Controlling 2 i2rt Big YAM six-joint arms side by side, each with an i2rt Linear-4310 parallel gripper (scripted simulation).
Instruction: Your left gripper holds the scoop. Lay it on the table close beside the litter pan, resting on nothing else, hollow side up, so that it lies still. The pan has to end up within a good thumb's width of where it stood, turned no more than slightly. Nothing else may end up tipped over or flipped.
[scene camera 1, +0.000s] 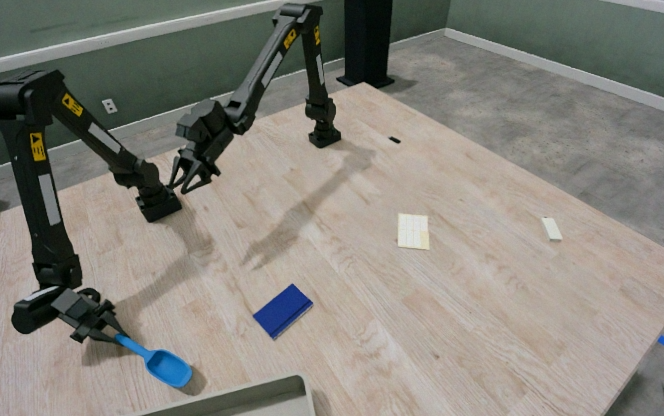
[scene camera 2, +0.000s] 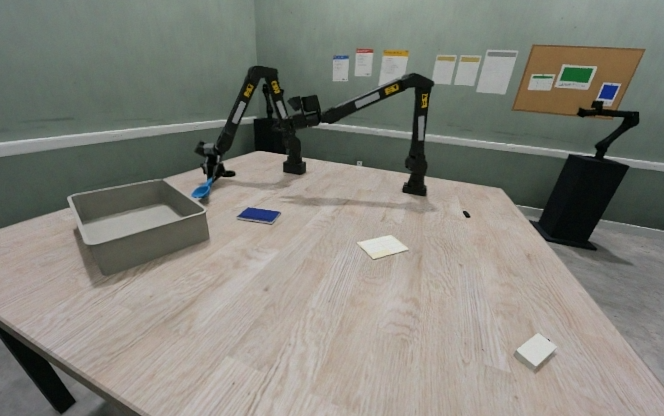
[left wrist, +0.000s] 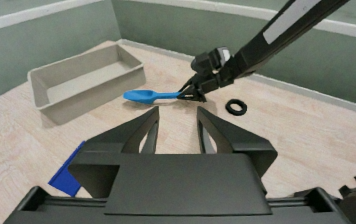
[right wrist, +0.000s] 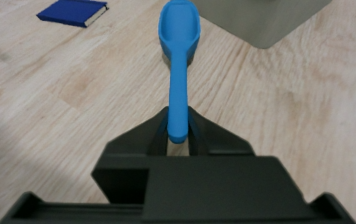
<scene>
cream card: scene camera 1; scene camera 2; not seen in the left wrist view (out of frame); not seen in the right wrist view (out of frame)
same spot on cream card: (scene camera 2: 380, 247) = (scene camera 1: 414, 233)
</scene>
